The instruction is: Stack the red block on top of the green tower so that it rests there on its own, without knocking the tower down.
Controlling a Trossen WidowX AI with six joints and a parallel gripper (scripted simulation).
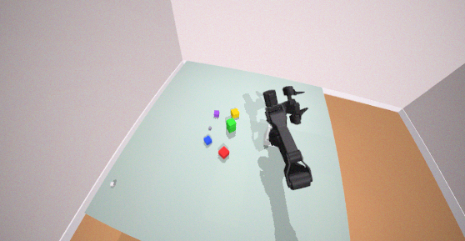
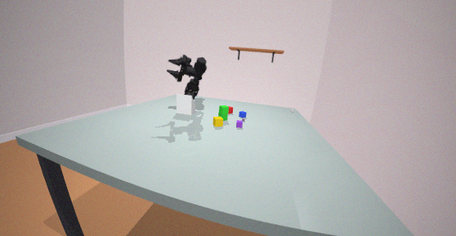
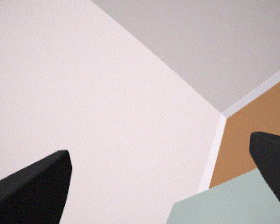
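My gripper tip is 370 mm short of the red block, 290 mm above it and 220 mm to the right of it. The rest, counted from my gripper tip: yellow block (350 mm ahead, 280 mm below, 70 mm to the right); purple block (470 mm ahead, 290 mm below, 40 mm to the right); blue block (480 mm ahead, 290 mm below, 160 mm to the left).
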